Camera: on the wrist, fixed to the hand. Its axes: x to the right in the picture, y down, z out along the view.
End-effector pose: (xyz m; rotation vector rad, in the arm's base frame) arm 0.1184 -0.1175 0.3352 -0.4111 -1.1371 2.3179
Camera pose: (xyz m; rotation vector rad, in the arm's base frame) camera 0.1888 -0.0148 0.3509 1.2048 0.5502 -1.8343
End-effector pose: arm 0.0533 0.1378 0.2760 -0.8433 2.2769 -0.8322
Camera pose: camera 0.0233 0.1156 0.3959 1.0441 2.2094 0.0846
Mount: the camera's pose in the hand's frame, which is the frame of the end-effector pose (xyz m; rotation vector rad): 0.0007 -0.0875 -0.0900 -0.1580 0.1459 1.6245
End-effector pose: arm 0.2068 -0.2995 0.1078 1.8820 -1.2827 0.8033
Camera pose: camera 0.2806 -0.2032 0.1400 0.2730 -2.5567 1.4242
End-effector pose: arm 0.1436 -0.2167 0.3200 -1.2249 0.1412 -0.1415
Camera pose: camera 0.1250 -0.3292 0.3725 -0.9360 1.2228 1.2060
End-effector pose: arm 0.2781 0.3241 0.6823 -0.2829 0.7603 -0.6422
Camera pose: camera 0.1761 0.2548 0.6591 0.2799 0.9159 0.9430
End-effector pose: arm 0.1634 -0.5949 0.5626 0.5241 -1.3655 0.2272
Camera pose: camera 0.2812 -0.6273 0.5336 -0.8427 -1.3549 1.4044
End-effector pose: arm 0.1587 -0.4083 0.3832 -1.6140 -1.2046 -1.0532
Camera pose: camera 0.0613 -0.4773 0.4222 -1.8492 0.4572 -0.1354
